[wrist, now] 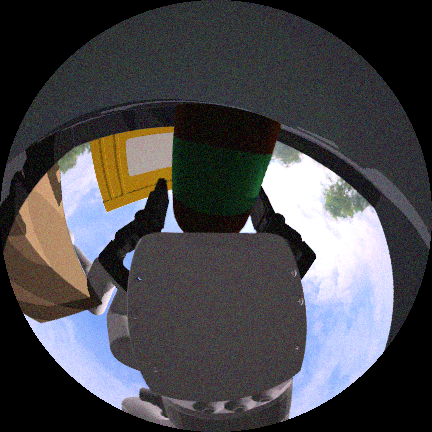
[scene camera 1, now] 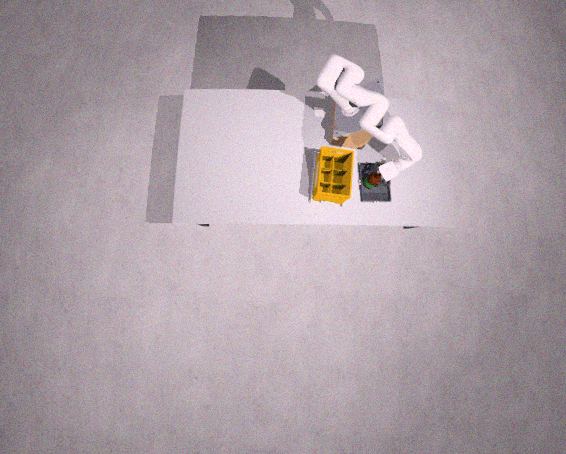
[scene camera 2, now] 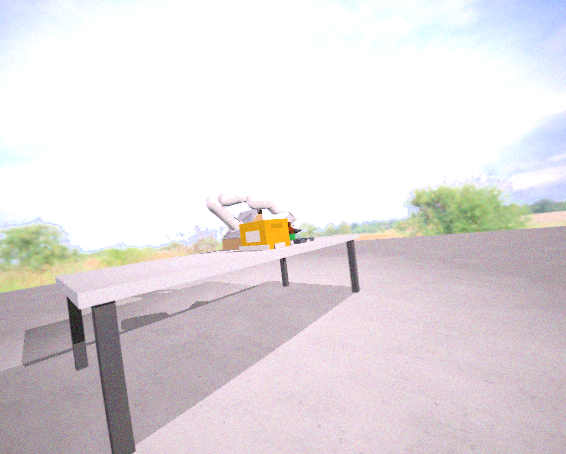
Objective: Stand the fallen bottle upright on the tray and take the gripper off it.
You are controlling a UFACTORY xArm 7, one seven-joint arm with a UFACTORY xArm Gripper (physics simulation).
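Places are measured from the arm's base along level axes (x left, y back, z up), in metres.
Pixels of known places: gripper, fingertip midpoint: (wrist: pixel 209 190) (scene camera 1: pixel 371 179) (scene camera 2: pixel 289 232); arm's base, link origin: (scene camera 1: pixel 351 106) (scene camera 2: pixel 237 227).
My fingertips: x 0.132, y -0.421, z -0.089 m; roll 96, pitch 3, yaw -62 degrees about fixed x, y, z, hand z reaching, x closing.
Note:
Ahead of a thing's pixels: the offset from my fingertips to its top centre.
The bottle @[dy +0.005, dx +0.013, dz +0.076 m] (scene camera 1: pixel 370 183) (scene camera 2: pixel 292 237) (wrist: pixel 220 175), brown with a green band, appears upright on the dark tray @[dy +0.008, dx +0.052, dz -0.058 m] (scene camera 1: pixel 375 196) (scene camera 2: pixel 306 240) (wrist: pixel 125 60). In the wrist view its base meets the tray surface, and its far end is hidden behind the gripper body. My gripper (wrist: pixel 209 190) is open, with one black finger on each side of the bottle. A gap shows beside the left finger; contact at the right finger is hard to tell. In scene camera 1 the arm's white end hides part of the gripper, and in scene camera 2 the crate partly hides the bottle.
A yellow divided crate @[dy +0.012, dx -0.247, dz +0.091 m] (scene camera 1: pixel 332 197) (scene camera 2: pixel 277 232) (wrist: pixel 112 172) stands close to the tray, on its left in scene camera 1. A brown cardboard box (scene camera 1: pixel 357 138) (scene camera 2: pixel 231 244) (wrist: pixel 47 220) stands behind the crate, near the arm. The table's front edge lies beyond the tray.

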